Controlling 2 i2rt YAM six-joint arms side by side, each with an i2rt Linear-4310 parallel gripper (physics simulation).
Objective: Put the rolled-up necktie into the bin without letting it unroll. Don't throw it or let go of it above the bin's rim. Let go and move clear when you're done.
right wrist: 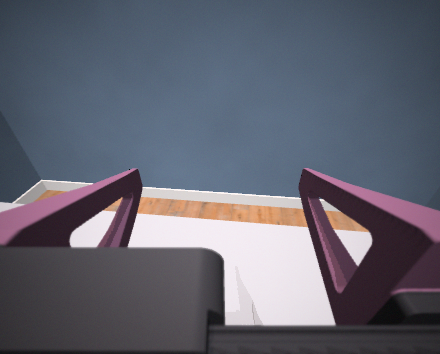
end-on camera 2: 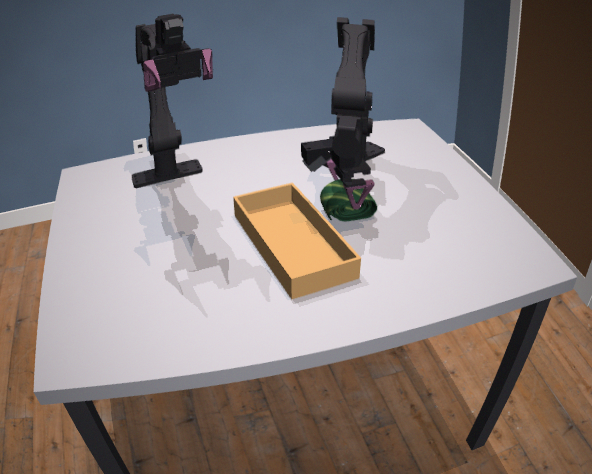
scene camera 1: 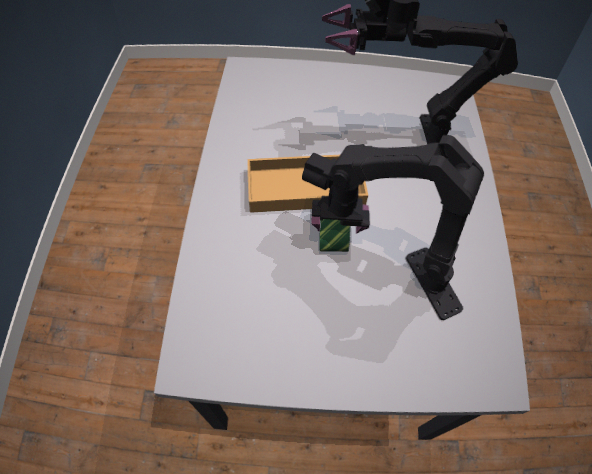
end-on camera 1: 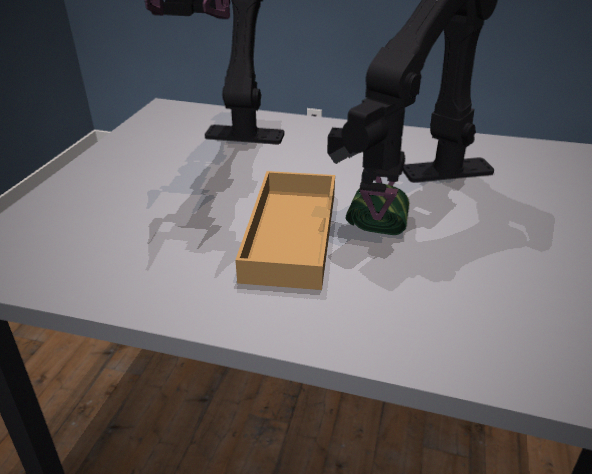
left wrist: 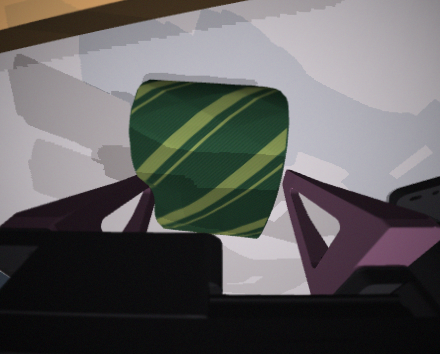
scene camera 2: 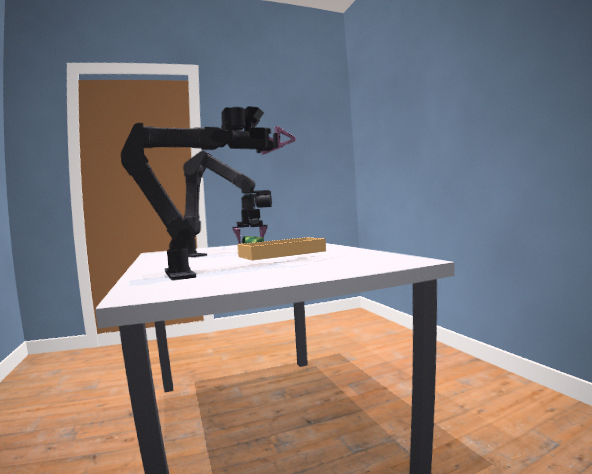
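Note:
The rolled-up necktie [scene camera 1: 334, 237] [scene camera 2: 252, 240] [end-on camera 1: 397, 207] [end-on camera 2: 335, 200] [left wrist: 210, 155], green with yellow-green stripes, lies rolled on the table beside the bin's long wall. The bin [scene camera 1: 270, 205] [scene camera 2: 285, 249] [end-on camera 1: 280, 274] [end-on camera 2: 325, 279] [left wrist: 75, 26] is a shallow, open orange box. My left gripper [left wrist: 220, 176] points down over the necktie, open, with its fingers on either side of it; in the left wrist view the finger at the left of the picture meets the roll's edge. My right gripper [scene camera 1: 325, 29] [end-on camera 2: 179, 74] [right wrist: 220, 177] is open and empty, raised high, away from bin and necktie.
The left arm's forearm [scene camera 1: 400, 162] reaches over one end of the bin in scene camera 1. The right arm's base [end-on camera 1: 245, 134] [end-on camera 2: 167, 173] stands at the table's far side. The white table [scene camera 1: 250, 325] [end-on camera 1: 150, 300] bears both arms, the bin and the necktie.

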